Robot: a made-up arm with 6 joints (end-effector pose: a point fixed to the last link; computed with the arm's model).
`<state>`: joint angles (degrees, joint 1 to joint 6).
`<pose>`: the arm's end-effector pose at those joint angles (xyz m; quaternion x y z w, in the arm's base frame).
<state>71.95 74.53 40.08 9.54 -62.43 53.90</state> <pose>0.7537 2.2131 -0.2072 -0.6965 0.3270 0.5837 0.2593</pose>
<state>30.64 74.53 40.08 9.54 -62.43 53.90</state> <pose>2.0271 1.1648 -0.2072 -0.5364 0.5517 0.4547 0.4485</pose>
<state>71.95 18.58 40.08 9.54 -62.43 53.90</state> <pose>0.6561 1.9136 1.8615 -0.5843 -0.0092 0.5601 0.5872</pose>
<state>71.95 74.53 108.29 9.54 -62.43 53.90</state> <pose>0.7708 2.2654 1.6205 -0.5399 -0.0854 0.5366 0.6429</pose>
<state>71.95 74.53 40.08 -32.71 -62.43 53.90</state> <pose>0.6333 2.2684 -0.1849 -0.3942 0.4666 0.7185 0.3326</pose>
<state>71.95 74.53 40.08 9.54 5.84 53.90</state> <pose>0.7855 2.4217 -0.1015 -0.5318 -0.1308 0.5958 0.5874</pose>
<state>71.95 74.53 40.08 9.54 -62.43 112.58</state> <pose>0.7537 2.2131 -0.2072 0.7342 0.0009 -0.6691 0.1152</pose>
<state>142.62 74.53 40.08 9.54 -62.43 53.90</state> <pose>-1.8389 1.4438 -0.2072 0.7573 0.1360 -0.6261 0.1260</pose>
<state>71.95 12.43 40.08 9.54 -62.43 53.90</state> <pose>0.6087 1.7682 2.0455 -0.5628 -0.0475 0.5491 0.6160</pose>
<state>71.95 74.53 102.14 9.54 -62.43 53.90</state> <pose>0.7973 2.3468 1.4679 -0.5630 -0.0473 0.5492 0.6158</pose>
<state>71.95 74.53 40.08 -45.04 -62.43 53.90</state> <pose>0.6081 2.2916 -0.1642 -0.2940 0.4961 0.7401 0.3459</pose>
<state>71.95 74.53 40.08 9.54 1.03 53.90</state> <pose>0.7855 2.4123 -0.1164 -0.5505 -0.0982 0.6021 0.5699</pose>
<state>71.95 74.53 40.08 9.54 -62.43 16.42</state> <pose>0.7537 2.2131 -0.2072 -0.5763 0.4972 0.4477 0.4693</pose>
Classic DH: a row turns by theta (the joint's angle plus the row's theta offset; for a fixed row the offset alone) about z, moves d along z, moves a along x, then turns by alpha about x. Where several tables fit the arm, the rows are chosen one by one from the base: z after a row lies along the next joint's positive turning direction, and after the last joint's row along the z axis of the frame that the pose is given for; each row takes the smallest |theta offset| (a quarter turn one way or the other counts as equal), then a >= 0, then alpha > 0; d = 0 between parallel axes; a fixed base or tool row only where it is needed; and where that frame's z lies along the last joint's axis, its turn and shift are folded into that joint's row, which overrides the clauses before.
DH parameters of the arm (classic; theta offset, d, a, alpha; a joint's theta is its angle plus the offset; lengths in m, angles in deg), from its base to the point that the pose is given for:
joint 1: 0 0.5306 0.2329 -90
joint 2: -90 0 0.8123 180
joint 3: 0 0 0.1446 -90
joint 4: 0 -1.5327 0 90
joint 5: 0 0 0 -90
joint 6: 90 -0.2103 0 90
tool (fixed): -90 0 0 0

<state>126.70 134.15 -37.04 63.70 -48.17 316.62</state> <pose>0.6062 -0.5783 -0.3657 0.9698 -0.1067 0.0937 0.1985</pose>
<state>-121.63 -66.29 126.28 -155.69 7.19 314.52</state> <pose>1.1362 1.8654 0.3605 0.1351 0.1399 0.4919 0.8487</pose>
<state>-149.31 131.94 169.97 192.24 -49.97 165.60</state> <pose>-1.6723 -1.0322 1.2531 -0.6636 -0.1660 -0.6713 0.2854</pose>
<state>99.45 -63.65 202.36 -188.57 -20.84 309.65</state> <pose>0.0762 -0.3901 -0.8491 0.6938 0.3397 -0.6180 0.1461</pose>
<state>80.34 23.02 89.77 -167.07 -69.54 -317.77</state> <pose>0.1034 0.8703 2.8869 -0.4453 0.0555 -0.8118 0.3735</pose>
